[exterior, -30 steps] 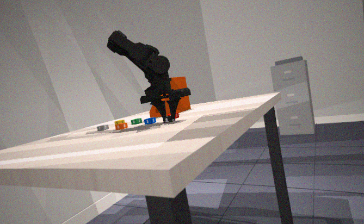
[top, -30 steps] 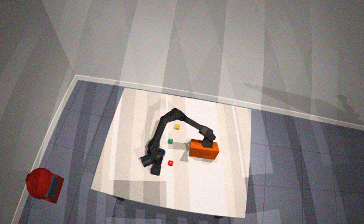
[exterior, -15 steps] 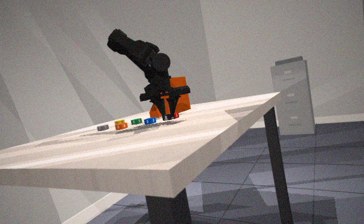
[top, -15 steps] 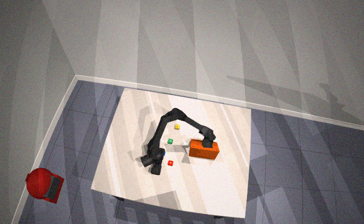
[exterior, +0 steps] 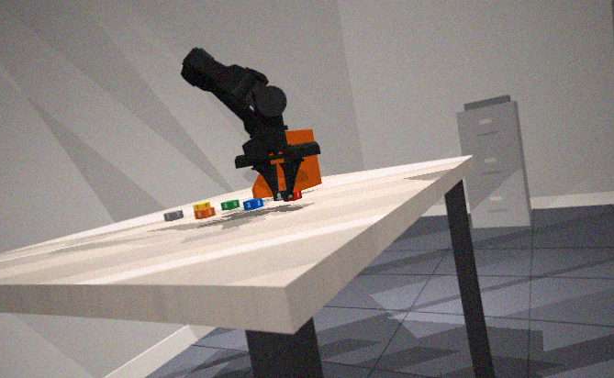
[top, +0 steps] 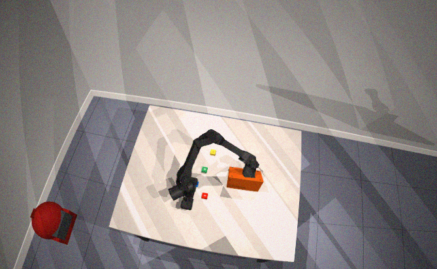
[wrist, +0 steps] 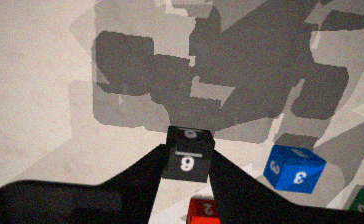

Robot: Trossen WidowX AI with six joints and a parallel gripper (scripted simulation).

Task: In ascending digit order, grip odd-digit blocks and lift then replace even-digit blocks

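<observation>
Now: the grey block 1 cm behind my gripper tip, 31 cm to the right of it and 1 cm below it. Also, from my gripper tip: red block: 8 cm behind, 2 cm to the right, 1 cm below; blue block: 2 cm behind, 9 cm to the right, 1 cm below; black block: right at my gripper tip.
</observation>
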